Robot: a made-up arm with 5 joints.
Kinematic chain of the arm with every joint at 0, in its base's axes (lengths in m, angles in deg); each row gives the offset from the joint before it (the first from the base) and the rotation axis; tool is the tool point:
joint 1: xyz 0 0 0.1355 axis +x
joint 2: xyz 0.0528 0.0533 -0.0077 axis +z
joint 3: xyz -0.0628 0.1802 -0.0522 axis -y
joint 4: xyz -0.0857 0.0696 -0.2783 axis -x
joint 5: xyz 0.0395 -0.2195 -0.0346 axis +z
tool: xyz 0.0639 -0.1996 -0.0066
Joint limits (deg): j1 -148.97..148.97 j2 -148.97..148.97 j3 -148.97..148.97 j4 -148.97..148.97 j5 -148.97..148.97
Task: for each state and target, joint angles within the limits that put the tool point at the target. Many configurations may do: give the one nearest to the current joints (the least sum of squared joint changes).
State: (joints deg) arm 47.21 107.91 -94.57 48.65 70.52
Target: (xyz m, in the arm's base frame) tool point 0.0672 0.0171 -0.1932
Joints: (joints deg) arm 48.89 107.55 -87.52 29.80 83.28
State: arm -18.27 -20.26 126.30 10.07 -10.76
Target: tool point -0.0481 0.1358 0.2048
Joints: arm -44.85 -41.44 144.59 26.89 37.48
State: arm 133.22 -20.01 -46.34 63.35 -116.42
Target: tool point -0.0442 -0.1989 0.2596
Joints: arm 110.71 -27.80 -63.84 65.60 -73.23
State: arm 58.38 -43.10 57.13 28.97 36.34
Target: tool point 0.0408 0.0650 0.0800
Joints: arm 79.19 -45.35 35.43 37.23 23.29
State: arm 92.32 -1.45 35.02 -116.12 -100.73
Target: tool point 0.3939 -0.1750 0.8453
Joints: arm 145.90 -3.48 61.63 -129.04 -65.19
